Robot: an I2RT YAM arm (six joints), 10 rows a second.
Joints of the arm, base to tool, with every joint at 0 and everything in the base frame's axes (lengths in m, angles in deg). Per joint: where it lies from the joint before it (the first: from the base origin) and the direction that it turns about. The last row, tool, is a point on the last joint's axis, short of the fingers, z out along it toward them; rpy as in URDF.
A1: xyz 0 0 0.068 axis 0 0 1
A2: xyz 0.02 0.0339 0.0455 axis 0 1 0
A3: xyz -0.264 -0.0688 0 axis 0 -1 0
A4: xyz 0.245 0.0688 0.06 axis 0 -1 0
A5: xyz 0.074 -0.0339 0.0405 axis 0 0 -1
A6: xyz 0.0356 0 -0.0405 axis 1 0 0
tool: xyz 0 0 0 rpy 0 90 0
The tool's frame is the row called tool.
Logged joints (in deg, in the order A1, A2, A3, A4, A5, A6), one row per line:
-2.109 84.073 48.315 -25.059 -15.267 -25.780
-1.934 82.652 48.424 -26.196 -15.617 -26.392
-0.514 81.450 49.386 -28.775 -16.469 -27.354
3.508 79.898 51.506 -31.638 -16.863 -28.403
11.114 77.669 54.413 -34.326 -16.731 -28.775
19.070 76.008 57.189 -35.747 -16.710 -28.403
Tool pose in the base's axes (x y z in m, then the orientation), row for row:
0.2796 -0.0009 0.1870 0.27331 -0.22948 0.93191 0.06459
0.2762 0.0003 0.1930 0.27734 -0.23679 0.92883 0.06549
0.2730 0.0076 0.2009 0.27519 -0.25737 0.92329 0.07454
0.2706 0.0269 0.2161 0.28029 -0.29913 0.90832 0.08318
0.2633 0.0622 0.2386 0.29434 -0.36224 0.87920 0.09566
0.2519 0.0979 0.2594 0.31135 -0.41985 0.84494 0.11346
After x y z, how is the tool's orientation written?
As a quaternion, w x y z.
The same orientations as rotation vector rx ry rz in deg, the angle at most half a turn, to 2 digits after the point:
-35.37 143.65 9.96
-36.43 142.88 10.07
-39.63 142.19 11.48
-45.95 139.52 12.78
-55.25 134.10 14.59
-63.50 127.78 17.16

